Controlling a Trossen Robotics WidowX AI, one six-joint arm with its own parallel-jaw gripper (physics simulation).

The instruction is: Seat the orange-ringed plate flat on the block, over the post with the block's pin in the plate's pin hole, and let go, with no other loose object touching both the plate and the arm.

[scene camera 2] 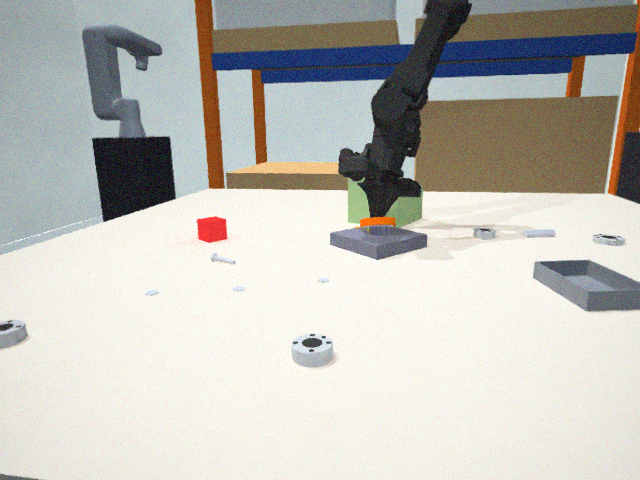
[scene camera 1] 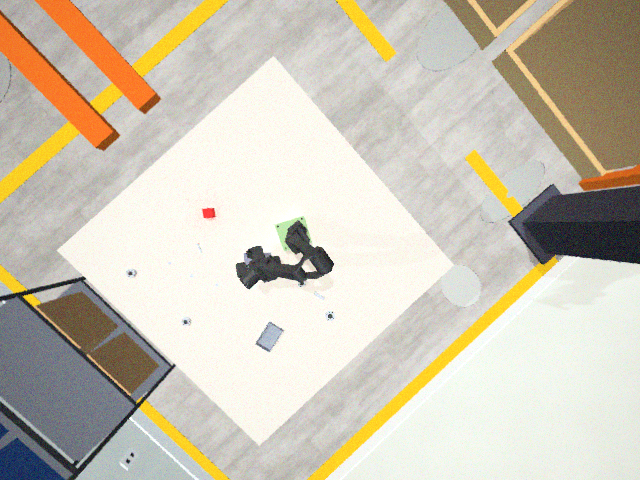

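Pixels of known places: gripper, between the fingertips: (scene camera 2: 375,224); arm's base, origin of its link: (scene camera 1: 297,229).
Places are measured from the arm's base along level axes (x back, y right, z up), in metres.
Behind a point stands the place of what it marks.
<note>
The dark grey block (scene camera 2: 356,243) @(x -0.307, y 0.023, z -0.085 m) lies on the table in the scene camera 2 view; in the scene camera 1 view the arm mostly covers it. The orange-ringed plate (scene camera 2: 377,222) @(x -0.278, y -0.010, z -0.053 m) is over the middle of the block, with its orange band standing above a grey round part. Whether it lies fully flat, and whether the pin is in its pin hole, I cannot tell. My gripper (scene camera 2: 377,214) @(x -0.255, y -0.003, z -0.063 m) is shut and empty, pointing down with its tips right at the top of the orange ring. Contact with the ring cannot be made out. The fingertips are hidden in the scene camera 1 view.
A green block (scene camera 1: 284,236) @(x -0.061, y 0.014, z -0.004 m) (scene camera 2: 356,206) @(x -0.070, y 0.057, z -0.064 m) stands behind the grey block. A red cube (scene camera 1: 208,212) @(x -0.250, y 0.315, z -0.063 m) (scene camera 2: 211,229) @(x -0.277, y 0.307, z -0.078 m), a bolt (scene camera 2: 223,258) @(x -0.400, y 0.228, z -0.095 m) and several grey rings, one in front (scene camera 2: 312,356) @(x -0.690, y 0.009, z -0.092 m), lie around. A grey tray (scene camera 1: 269,336) @(x -0.437, y -0.299, z -0.101 m) (scene camera 2: 612,300) @(x -0.495, y -0.304, z -0.090 m) lies at the right in scene camera 2.
</note>
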